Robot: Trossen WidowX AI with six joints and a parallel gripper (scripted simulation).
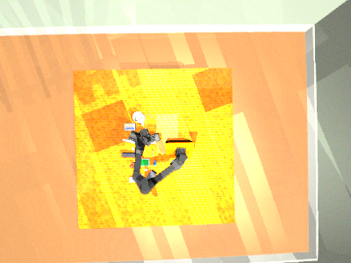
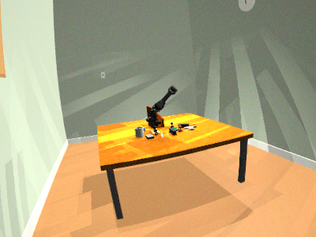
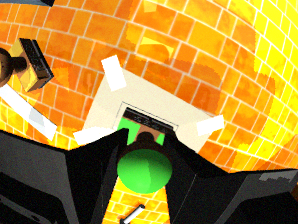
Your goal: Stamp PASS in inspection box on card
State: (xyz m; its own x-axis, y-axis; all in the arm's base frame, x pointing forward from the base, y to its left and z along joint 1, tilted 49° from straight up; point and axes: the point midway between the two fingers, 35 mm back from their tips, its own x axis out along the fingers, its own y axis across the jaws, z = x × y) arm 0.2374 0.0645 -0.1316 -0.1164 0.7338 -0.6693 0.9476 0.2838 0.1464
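My gripper tip is now right at the green-topped stamp. Also, from my gripper tip: white mug (15 cm to the right, 8 cm ahead, 1 cm above); then white card (3 cm below); then green flat pad (20 cm to the left, 3 cm ahead, 2 cm below).
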